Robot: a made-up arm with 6 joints.
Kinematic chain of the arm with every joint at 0, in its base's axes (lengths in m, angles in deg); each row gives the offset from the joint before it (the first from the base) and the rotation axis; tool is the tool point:
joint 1: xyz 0 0 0.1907 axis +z
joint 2: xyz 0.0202 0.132 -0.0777 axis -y
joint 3: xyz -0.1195 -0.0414 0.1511 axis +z
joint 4: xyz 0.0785 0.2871 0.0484 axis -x
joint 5: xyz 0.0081 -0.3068 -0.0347 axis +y
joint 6: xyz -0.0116 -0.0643 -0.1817 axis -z
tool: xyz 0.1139 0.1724 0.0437
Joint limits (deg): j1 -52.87..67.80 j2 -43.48..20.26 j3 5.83..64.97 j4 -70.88..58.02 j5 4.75..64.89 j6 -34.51..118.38
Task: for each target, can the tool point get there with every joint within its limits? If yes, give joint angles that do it. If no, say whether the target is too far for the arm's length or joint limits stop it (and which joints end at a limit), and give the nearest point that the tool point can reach.
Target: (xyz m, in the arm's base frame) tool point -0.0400 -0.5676 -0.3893
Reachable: no: joint limits stop it (at a limit: joint 1, joint 3, joint 5, joint 6) | nearest point -0.3175 -0.2620 -0.2298 | short by 0.443 m
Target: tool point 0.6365 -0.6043 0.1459
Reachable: no: joint limits stop it (at a limit: joint 1, joint 2, joint 5) | nearest point 0.3637 -0.2954 0.3268 | short by 0.450 m
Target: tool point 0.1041 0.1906 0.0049
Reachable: yes | joints 15.30 0.98 22.28 -16.98 9.51 63.71
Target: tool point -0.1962 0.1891 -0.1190
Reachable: yes | joints 32.90 -23.07 24.89 -37.21 26.28 69.33
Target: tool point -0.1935 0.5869 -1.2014
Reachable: no: too far | nearest point -0.1145 0.3474 -0.3650 | short by 0.874 m
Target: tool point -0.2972 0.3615 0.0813
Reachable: yes | joints -0.85 -22.62 53.78 -47.09 40.95 22.51
